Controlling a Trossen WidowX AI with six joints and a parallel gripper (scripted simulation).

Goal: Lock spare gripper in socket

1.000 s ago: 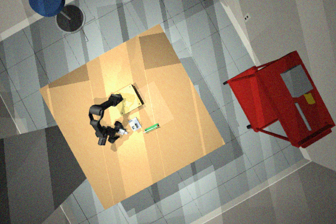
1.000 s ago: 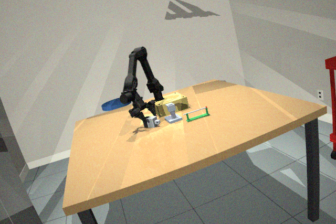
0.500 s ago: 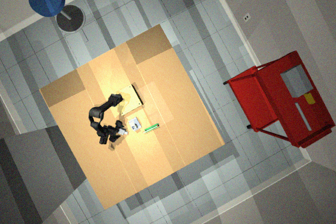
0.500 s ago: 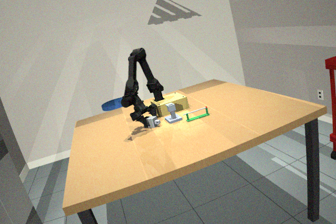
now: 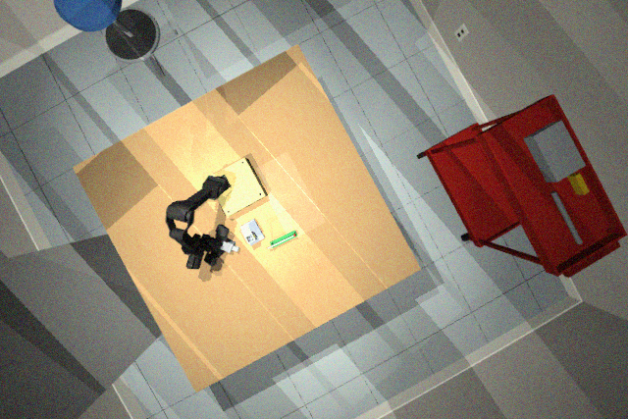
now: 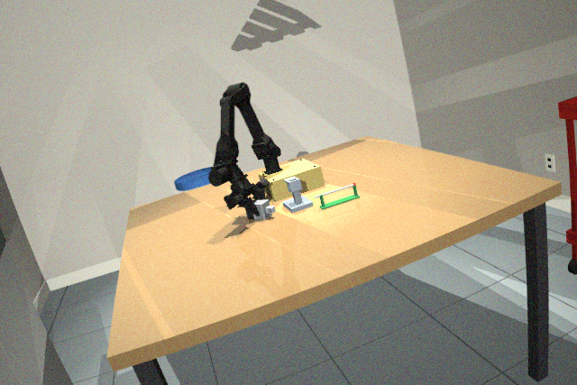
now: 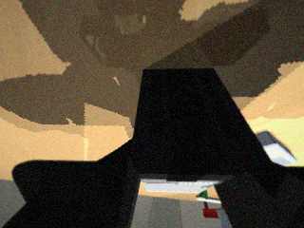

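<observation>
My gripper tip is now 130 mm to the right of the socket, 40 mm below it and 10 mm short of it. From my gripper tip the other things lie so: green cradle 250 mm to the left, 110 mm ahead, 10 mm above; then spare gripper 10 mm above.
</observation>
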